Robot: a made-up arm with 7 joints. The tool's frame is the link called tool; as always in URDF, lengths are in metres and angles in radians.
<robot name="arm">
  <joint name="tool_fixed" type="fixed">
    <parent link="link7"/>
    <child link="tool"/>
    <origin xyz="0 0 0"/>
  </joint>
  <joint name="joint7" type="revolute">
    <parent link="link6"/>
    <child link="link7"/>
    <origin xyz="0.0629 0.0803 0" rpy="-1.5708 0 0"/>
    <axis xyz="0 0 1"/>
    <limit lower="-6.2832" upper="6.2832" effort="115" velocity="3.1"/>
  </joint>
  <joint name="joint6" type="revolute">
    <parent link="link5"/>
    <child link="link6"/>
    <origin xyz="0 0 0" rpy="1.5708 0 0"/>
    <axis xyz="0 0 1"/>
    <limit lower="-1.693" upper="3.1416" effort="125" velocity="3"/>
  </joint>
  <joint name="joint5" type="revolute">
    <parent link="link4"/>
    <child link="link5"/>
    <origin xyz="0.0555 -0.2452 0" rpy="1.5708 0 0"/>
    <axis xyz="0 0 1"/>
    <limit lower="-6.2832" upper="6.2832" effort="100" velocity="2.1"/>
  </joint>
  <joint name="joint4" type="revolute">
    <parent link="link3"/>
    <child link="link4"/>
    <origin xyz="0.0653 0 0" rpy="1.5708 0 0"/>
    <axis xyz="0 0 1"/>
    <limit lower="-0.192" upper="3.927" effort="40" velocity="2.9"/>
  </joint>
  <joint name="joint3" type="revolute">
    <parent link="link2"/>
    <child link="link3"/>
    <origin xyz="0 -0.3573 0" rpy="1.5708 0 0"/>
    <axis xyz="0 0 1"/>
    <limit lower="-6.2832" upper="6.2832" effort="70" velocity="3"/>
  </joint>
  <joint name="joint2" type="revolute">
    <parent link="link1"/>
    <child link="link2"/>
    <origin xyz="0 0 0" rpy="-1.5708 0 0"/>
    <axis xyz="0 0 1"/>
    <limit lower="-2.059" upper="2.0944" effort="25" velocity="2.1"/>
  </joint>
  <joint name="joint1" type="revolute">
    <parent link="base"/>
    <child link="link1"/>
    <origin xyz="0 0 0.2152"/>
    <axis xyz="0 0 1"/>
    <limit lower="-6.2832" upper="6.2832" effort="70" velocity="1"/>
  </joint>
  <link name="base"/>
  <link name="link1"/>
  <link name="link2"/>
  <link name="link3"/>
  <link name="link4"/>
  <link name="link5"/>
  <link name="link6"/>
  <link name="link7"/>
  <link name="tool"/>
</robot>
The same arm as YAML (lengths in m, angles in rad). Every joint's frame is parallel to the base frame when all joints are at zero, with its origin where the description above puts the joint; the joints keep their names.
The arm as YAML. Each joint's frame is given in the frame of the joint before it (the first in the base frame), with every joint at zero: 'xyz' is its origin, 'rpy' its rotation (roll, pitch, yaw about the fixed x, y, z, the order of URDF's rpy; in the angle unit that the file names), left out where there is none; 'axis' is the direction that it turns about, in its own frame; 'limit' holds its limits. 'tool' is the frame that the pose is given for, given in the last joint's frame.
units:
  length: m
  angle: rad
joints:
  - name: joint1
    type: revolute
    origin:
      xyz: [0.0, 0.0, 0.2152]
    axis: [0.0, 0.0, 1.0]
    limit:
      lower: -6.2832
      upper: 6.2832
  - name: joint2
    type: revolute
    origin:
      xyz: [0.0, 0.0, 0.0]
    axis: [0.0, 1.0, 0.0]
    limit:
      lower: -2.059
      upper: 2.0944
  - name: joint3
    type: revolute
    origin:
      xyz: [0.0, 0.0, 0.3573]
    axis: [0.0, 0.0, 1.0]
    limit:
      lower: -6.2832
      upper: 6.2832
  - name: joint4
    type: revolute
    origin:
      xyz: [0.0653, 0.0, 0.0]
    axis: [0.0, -1.0, 0.0]
    limit:
      lower: -0.192
      upper: 3.927
  - name: joint5
    type: revolute
    origin:
      xyz: [0.0555, 0.0, -0.2452]
    axis: [0.0, 0.0, -1.0]
    limit:
      lower: -6.2832
      upper: 6.2832
  - name: joint6
    type: revolute
    origin:
      xyz: [0.0, 0.0, 0.0]
    axis: [0.0, 1.0, 0.0]
    limit:
      lower: -1.693
      upper: 3.1416
  - name: joint7
    type: revolute
    origin:
      xyz: [0.0629, 0.0, -0.0803]
    axis: [0.0, 0.0, -1.0]
    limit:
      lower: -6.2832
      upper: 6.2832
tool:
  origin:
    xyz: [0.0, 0.0, 0.0]
    rpy: [-3.1416, 0.0, 0.0]

